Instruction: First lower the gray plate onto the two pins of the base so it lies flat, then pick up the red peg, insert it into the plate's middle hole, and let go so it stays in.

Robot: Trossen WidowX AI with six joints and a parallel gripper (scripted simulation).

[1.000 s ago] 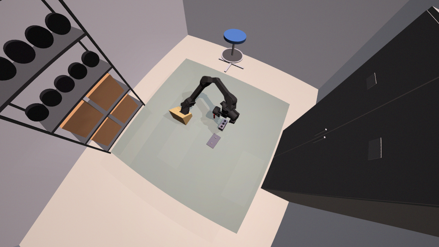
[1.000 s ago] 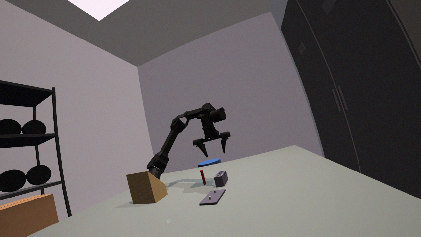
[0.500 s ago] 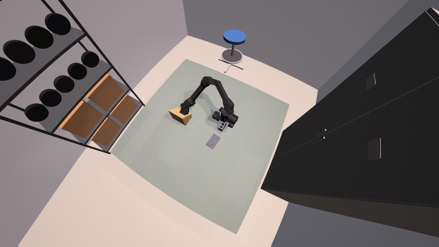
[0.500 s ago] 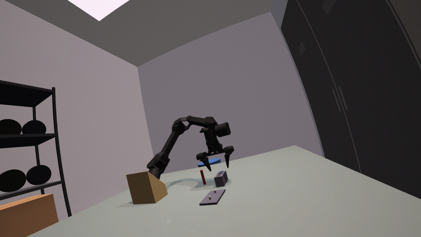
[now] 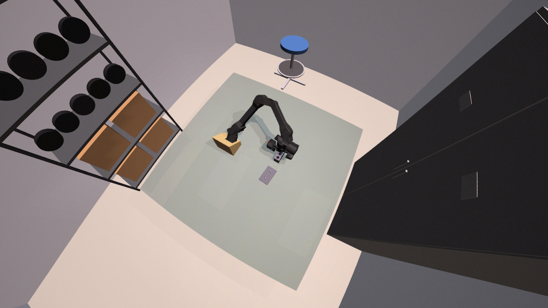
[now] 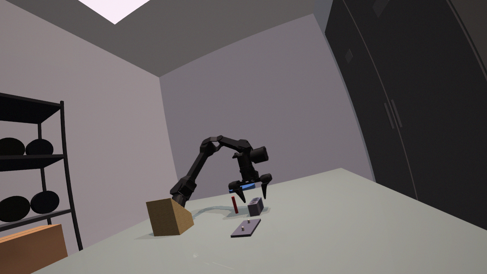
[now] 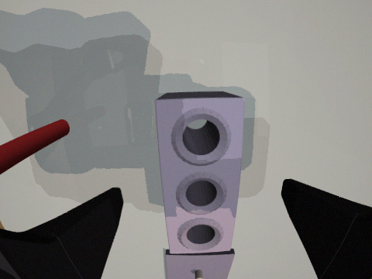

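Right now my gripper tip is 1 cm above the gray plate. Round my gripper tip: red peg: 11 cm behind, 3 cm to the left, 1 cm below.
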